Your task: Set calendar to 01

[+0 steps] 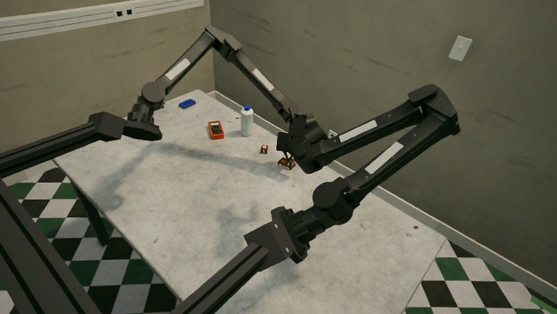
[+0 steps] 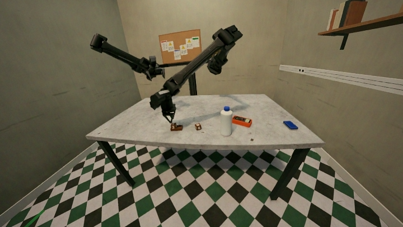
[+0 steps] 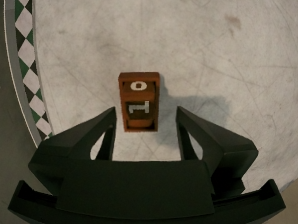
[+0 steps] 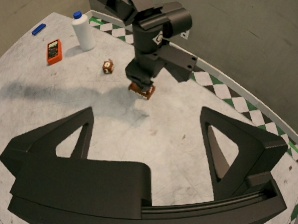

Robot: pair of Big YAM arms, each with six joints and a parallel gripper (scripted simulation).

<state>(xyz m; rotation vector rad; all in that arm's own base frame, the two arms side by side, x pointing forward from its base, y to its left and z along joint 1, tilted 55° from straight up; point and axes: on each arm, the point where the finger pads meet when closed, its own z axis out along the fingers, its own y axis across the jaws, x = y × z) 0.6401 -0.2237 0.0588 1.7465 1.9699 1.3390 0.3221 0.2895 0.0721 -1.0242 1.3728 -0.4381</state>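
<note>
My left hand is 60 mm above the brown tray and 30 mm to the right of it. The rest, counted from my left hand: blue block: 780 mm to the left, 60 mm below, 30 mm ahead; then white bottle: 340 mm to the left, 60 mm ahead, 10 mm above.
</note>
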